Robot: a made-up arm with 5 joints.
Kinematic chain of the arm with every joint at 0, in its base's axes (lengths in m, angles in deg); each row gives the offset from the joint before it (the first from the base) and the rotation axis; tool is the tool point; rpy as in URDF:
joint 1: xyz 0 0 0.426 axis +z
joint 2: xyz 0 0 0 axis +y
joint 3: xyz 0.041 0 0.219 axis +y
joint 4: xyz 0.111 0 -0.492 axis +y
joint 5: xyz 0.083 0 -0.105 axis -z
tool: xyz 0 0 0 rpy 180 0 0
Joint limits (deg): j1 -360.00..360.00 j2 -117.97..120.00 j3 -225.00..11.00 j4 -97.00..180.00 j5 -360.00..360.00
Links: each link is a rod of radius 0.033 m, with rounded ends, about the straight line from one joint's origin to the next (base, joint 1, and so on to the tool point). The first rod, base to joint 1, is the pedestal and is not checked.
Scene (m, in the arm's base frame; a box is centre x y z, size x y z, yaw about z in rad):
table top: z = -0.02
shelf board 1: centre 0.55 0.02 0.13 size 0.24 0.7 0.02 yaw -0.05
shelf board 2: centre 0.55 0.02 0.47 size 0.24 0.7 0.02 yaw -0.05
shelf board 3: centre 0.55 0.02 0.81 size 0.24 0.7 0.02 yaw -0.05
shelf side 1: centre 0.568 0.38 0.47 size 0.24 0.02 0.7 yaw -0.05
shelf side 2: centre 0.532 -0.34 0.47 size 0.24 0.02 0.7 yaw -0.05
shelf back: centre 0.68 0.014 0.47 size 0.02 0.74 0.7 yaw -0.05
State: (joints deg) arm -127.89 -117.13 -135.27 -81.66 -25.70
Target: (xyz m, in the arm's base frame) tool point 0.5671 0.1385 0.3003
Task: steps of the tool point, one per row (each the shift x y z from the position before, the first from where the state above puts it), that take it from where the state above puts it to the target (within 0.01 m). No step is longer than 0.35 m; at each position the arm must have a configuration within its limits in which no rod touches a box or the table.
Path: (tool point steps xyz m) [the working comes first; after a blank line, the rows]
Joints at the target: 13.72 20.21 -50.75 -43.22 -25.70
Straight joint move there: touches shelf board 2, shelf board 3.

1: -0.2030 0.1059 0.2281
2: -0.2247 -0.0493 0.2065
3: -0.1457 -0.1778 0.1549
4: -0.0099 -0.2220 0.0829
5: 0.1124 -0.1690 0.0027
6: 0.1630 -0.0559 -0.0720
7: 0.1242 0.0531 -0.1289
8: 0.0897 0.0513 -0.1354
9: 0.0174 0.0501 -0.1594
10: -0.0518 0.0233 -0.1540
11: 0.0953 0.0116 0.0030
12: 0.0922 -0.0048 -0.0002
13: 0.0858 -0.0205 -0.0028

